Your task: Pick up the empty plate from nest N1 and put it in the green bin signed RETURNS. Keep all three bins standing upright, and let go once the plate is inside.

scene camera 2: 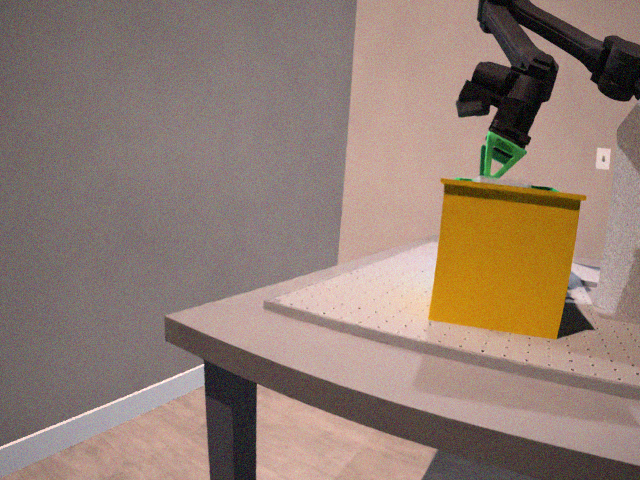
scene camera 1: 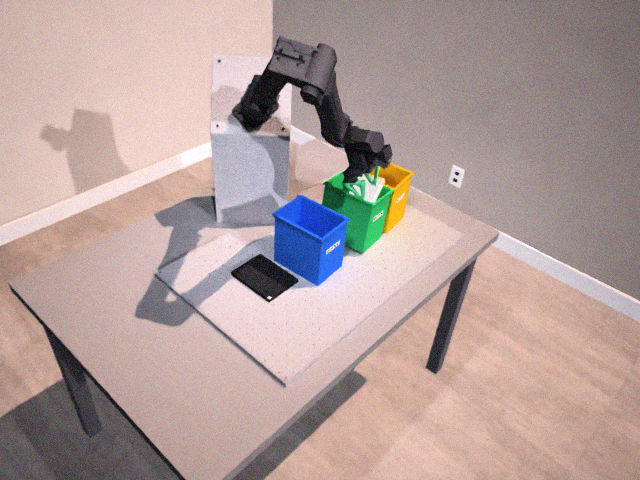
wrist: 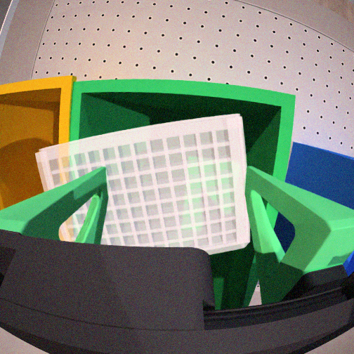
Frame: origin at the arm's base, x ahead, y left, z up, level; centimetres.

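Seen in the pictures: gripper, fingertip midpoint: [scene camera 1: 368,193]; arm's base, origin of the base link: [scene camera 1: 255,109].
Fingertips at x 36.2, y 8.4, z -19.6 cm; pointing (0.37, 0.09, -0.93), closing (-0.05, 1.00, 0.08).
Note:
Pixels of each thing's top centre, then the offset from my fingertips to it.
- clear-white gridded plate, middle of its top: [scene camera 2: 495,178] [scene camera 1: 366,184] dx -1.7, dy +1.9, dz +1.4 cm
- green bin, middle of its top: [scene camera 2: 507,180] [scene camera 1: 357,185] dx -3.8, dy -0.3, dz +1.3 cm
- blue bin, middle of its top: [scene camera 1: 311,216] dx -7.5, dy -20.3, dz -0.1 cm
- flat black tray, middle of its top: [scene camera 1: 264,274] dx -14.2, dy -33.5, dz -16.6 cm
The clear-white gridded plate [scene camera 1: 374,192] [scene camera 2: 496,180] [wrist: 165,200] is between the green fingers of my gripper [scene camera 1: 366,186] [scene camera 2: 489,174] [wrist: 176,175], which is shut on it. The plate is at the mouth of the green bin [scene camera 1: 361,222] [wrist: 185,87], about at rim height. In the wrist view its left end overlaps the wall shared with the yellow bin [scene camera 1: 399,206] [scene camera 2: 504,258] [wrist: 65,112]; whether it touches a rim I cannot tell. The green bin stands upright, mostly hidden behind the yellow one in scene camera 2. The green bin's sign is too blurred to read.
The blue bin [scene camera 1: 310,248] [wrist: 317,175] stands upright on the near side of the green bin, and the yellow bin stands upright on its far side. A flat black tray [scene camera 1: 263,277] with a small white tag lies beside the blue bin. The grey arm pedestal [scene camera 1: 242,170] stands behind.

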